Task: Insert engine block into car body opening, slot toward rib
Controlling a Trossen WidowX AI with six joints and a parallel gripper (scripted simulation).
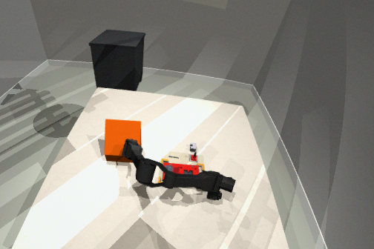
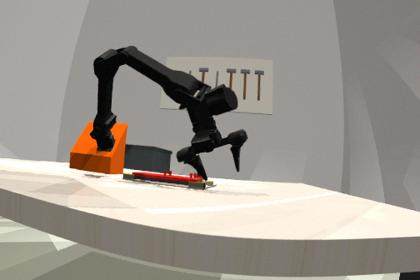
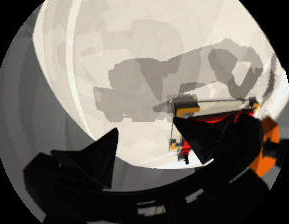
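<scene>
My gripper tip is now 70 mm past the engine block, 280 mm to the right of it and 20 mm above it.
</scene>
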